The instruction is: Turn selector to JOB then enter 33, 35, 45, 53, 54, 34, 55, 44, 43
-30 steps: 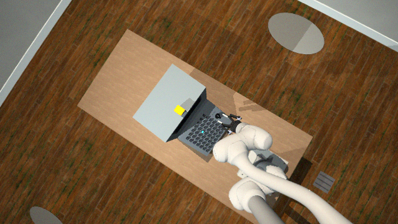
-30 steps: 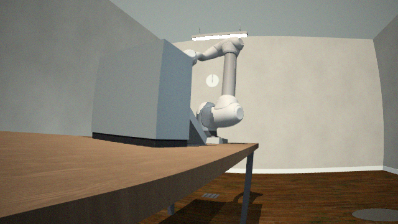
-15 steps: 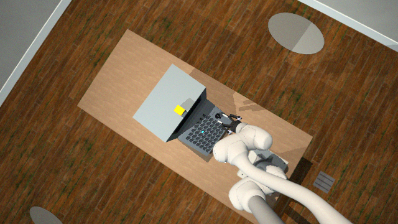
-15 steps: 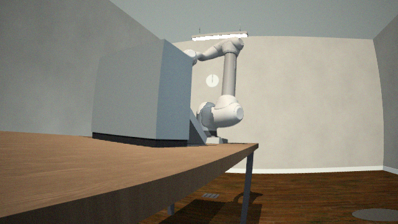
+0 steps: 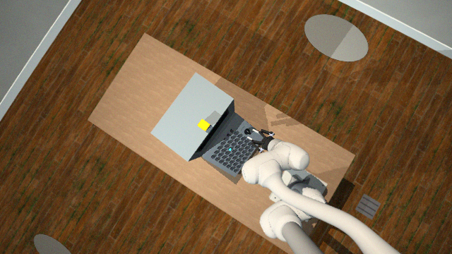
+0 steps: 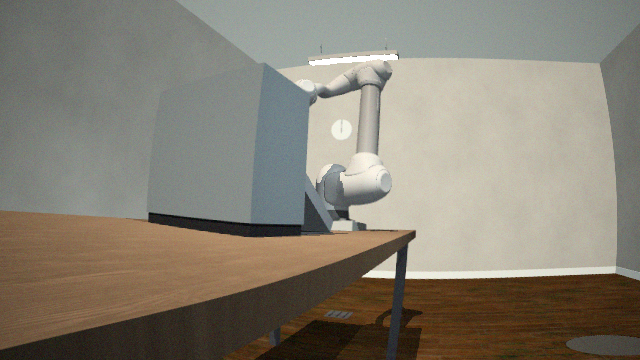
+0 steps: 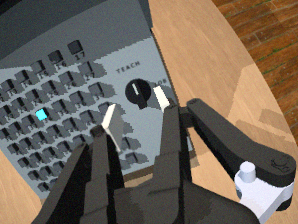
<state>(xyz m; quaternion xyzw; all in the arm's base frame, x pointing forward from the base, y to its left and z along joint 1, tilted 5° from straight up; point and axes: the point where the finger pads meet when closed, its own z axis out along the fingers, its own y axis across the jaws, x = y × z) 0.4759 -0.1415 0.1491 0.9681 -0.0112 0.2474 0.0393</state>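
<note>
The selector knob lies 6 cm below my hand and 5 cm ahead of it. From my hand the other things lie so: keypad: 11 cm to the left, 11 cm below, 7 cm ahead.
</note>
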